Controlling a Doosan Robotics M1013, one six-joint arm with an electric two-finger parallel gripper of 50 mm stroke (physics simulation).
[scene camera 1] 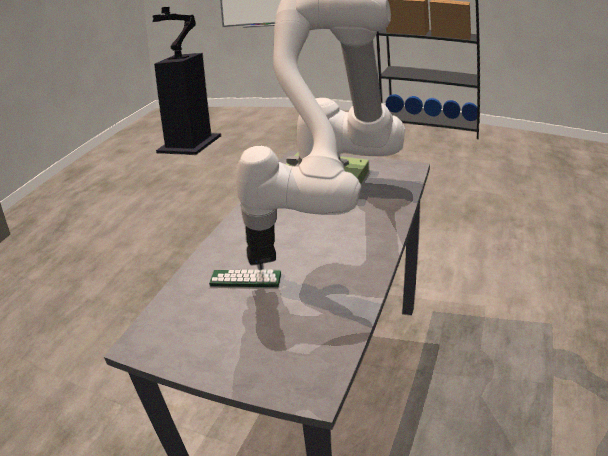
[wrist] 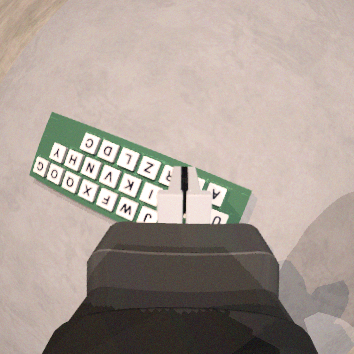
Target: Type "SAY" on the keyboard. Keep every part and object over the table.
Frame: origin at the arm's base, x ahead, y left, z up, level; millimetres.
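Seen in the pictures: gripper, fingertip midpoint: [scene camera 1: 260, 267] [wrist: 183, 180].
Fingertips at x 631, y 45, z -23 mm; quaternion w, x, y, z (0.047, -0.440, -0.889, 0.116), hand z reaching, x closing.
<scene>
Pixels of each thing's top centre, then the offset from my fingertips to it. Level surfaces: height alone.
- green keyboard at its top centre: [wrist: 123, 182] [scene camera 1: 244, 275] dz -14, dx +31, dy -37 mm
- Y key at its top centre: [wrist: 56, 152] dz -14, dx +51, dy -105 mm
- S key at its top centre: [wrist: 192, 185] dz -14, dx -1, dy +8 mm
- R key at its top centre: [wrist: 170, 176] dz -14, dx +4, dy -11 mm
- grey table at its surface level: dz -32 mm
The green keyboard [scene camera 1: 239, 278] [wrist: 67, 135] with white letter keys lies flat on the table; in the wrist view it is tilted and its letters are upside down. The A key [wrist: 216, 194] shows right of the fingers, and the Y key [wrist: 57, 152] is near the keyboard's left end. The S key [wrist: 201, 184] is mostly hidden by the fingers; a sliver shows between them and A. The R key [wrist: 168, 176] is partly covered on the other side. My gripper [scene camera 1: 260, 269] [wrist: 183, 180] is shut and empty, pointing down low over the keyboard; whether its tips touch a key cannot be told.
The grey table [scene camera 1: 200, 340] has its left edge beyond the keyboard. A green base block [scene camera 1: 358, 167] stands under the arm at the table's far end. A black pedestal [scene camera 1: 182, 102] and a shelf rack [scene camera 1: 478, 85] stand behind on the floor.
</scene>
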